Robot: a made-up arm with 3 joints. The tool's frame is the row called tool.
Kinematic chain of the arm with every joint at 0, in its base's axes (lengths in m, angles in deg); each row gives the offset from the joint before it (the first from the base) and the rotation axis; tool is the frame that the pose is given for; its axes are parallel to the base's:
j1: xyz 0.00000 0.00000 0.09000 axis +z
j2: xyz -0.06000 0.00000 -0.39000 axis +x
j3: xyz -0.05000 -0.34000 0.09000 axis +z
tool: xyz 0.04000 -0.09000 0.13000
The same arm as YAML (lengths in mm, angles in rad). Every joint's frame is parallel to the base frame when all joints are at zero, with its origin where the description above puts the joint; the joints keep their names.
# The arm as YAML. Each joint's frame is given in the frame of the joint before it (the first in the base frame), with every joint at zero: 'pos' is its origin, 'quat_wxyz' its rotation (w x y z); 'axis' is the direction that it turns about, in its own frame. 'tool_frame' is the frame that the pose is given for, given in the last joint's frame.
length_unit: mm
angle_unit: rad
joints:
  - joint: j1
    pos: [0.0, 0.0, 90.0]
    quat_wxyz: [1.0, 0.0, 0.0, 0.0]
    axis: "+z"
  - joint: j2
    pos: [-60.0, 0.0, -390.0]
    quat_wxyz: [1.0, 0.0, 0.0, 0.0]
    axis: "+x"
  - joint: j3
    pos: [-50.0, -340.0, 90.0]
    quat_wxyz: [1.0, 0.0, 0.0, 0.0]
    axis: "+z"
tool_frame:
  pos: [40.0, -90.0, 130.0]
  quat_wxyz: [1.0, 0.0, 0.0, 0.0]

